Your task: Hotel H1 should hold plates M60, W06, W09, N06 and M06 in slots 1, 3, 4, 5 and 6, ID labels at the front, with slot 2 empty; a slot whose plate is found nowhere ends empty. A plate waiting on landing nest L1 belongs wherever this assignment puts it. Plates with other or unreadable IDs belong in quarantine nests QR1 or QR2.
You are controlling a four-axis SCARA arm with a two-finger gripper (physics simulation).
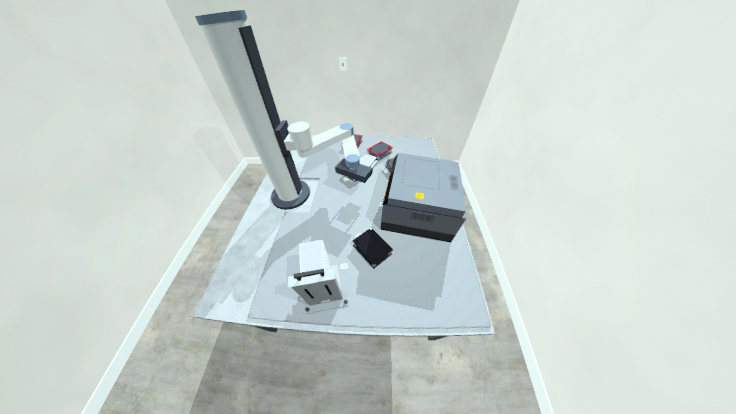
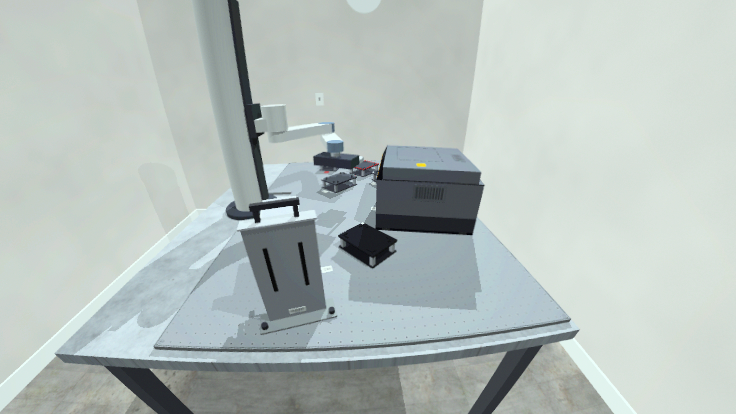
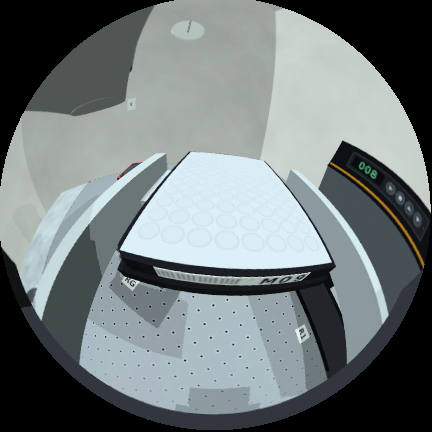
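Pixels of known places: gripper, fingertip midpoint: (image 1: 368,159) (image 3: 229,168); arm's base, origin of the base link: (image 1: 291,194).
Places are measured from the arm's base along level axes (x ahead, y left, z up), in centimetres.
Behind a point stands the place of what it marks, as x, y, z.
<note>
My gripper (image 1: 368,161) {49.5, 11.6, 20.0} (image 2: 361,159) {49.5, 11.6, 20.0} (image 3: 229,168) {49.5, 11.6, 20.0} is shut on a white-topped plate (image 3: 225,215) {46.4, 6.4, 20.3}, whose front label reads M09. It holds the plate level, above the back part of the table. Hotel tower (image 1: 316,283) {35.5, -63.5, 26.2} (image 2: 283,267) {33.7, -64.0, 17.6}, light grey with a black handle, stands at the front left; its label is too small to read, and its slots and plates are hidden. Two red-edged nests, a nearer one (image 1: 380,149) {57.8, 43.5, 6.3} (image 2: 365,167) {57.7, 38.6, 6.5} and a farther one (image 1: 358,139) {40.1, 57.4, 6.3}, stand at the back with dark tops. Their labels cannot be read.
A large grey device (image 1: 427,187) {78.2, -18.1, 26.7} (image 2: 429,205) {76.7, -28.9, 13.1} with a display reading 008 (image 3: 368,170) {64.3, 3.7, 24.6} stands right of the gripper. A black nest (image 1: 372,248) {53.4, -39.5, 6.3} (image 2: 367,242) {53.3, -40.4, 6.3} stands between device and hotel. A dark nest (image 2: 338,181) {41.8, 14.3, 6.8} stands near the gripper. The arm's column (image 1: 252,113) {2.1, -7.2, 56.6} (image 2: 226,102) {1.7, -7.3, 48.9} rises at left.
</note>
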